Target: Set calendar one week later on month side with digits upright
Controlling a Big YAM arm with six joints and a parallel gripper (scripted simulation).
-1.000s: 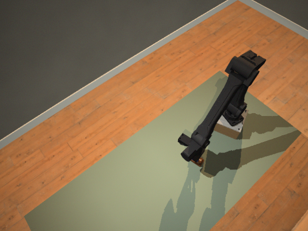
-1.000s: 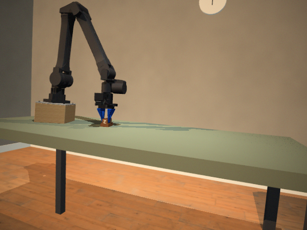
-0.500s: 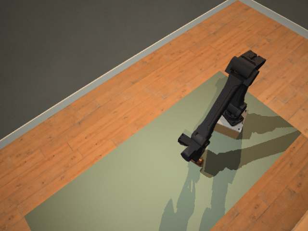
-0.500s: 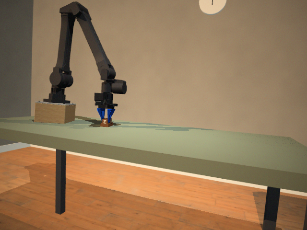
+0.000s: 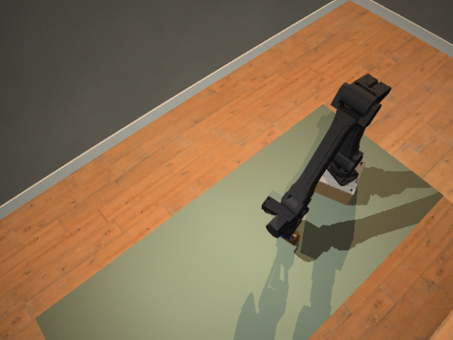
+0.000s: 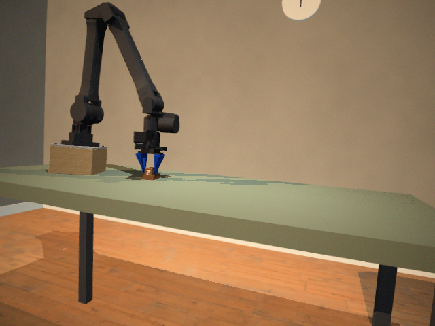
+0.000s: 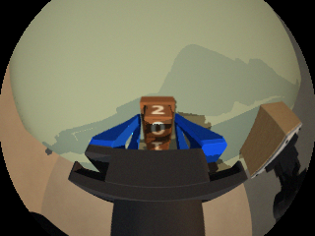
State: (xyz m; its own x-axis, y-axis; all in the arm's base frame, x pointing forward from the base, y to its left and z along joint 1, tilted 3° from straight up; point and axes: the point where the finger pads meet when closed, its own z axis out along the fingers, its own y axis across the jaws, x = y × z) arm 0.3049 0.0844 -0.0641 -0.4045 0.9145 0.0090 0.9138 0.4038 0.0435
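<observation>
My hand is right at the brown digit cube. The rest, counted from my hand: brown tray 20 mm below, 10 mm to the left, 10 mm behind.
</observation>
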